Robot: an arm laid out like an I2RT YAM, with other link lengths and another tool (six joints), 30 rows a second.
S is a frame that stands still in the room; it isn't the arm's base.
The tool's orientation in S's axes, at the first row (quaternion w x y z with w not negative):
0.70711, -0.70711, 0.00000, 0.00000
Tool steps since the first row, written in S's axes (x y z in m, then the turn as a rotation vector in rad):
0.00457, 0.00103, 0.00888, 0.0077, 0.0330, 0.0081
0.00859, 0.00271, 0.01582, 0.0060, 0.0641, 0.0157
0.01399, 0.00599, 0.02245, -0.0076, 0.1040, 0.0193
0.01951, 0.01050, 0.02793, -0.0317, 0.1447, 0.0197
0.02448, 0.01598, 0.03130, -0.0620, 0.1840, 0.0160
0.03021, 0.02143, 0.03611, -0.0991, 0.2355, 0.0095
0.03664, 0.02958, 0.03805, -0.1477, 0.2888, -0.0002
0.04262, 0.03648, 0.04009, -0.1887, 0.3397, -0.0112
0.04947, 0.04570, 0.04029, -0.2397, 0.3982, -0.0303
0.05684, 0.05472, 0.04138, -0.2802, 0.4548, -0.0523
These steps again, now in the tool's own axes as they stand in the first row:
0.00457, -0.00888, 0.00103, 0.0077, -0.0081, 0.0330
0.00859, -0.01582, 0.00271, 0.0060, -0.0157, 0.0641
0.01399, -0.02245, 0.00599, -0.0076, -0.0193, 0.1040
0.01951, -0.02793, 0.01050, -0.0317, -0.0197, 0.1447
0.02448, -0.03130, 0.01598, -0.0620, -0.0160, 0.1840
0.03021, -0.03611, 0.02143, -0.0991, -0.0095, 0.2355
0.03664, -0.03805, 0.02958, -0.1477, 0.0002, 0.2888
0.04262, -0.04009, 0.03648, -0.1887, 0.0112, 0.3397
0.04947, -0.04029, 0.04570, -0.2397, 0.0303, 0.3982
0.05684, -0.04138, 0.05472, -0.2802, 0.0523, 0.4548

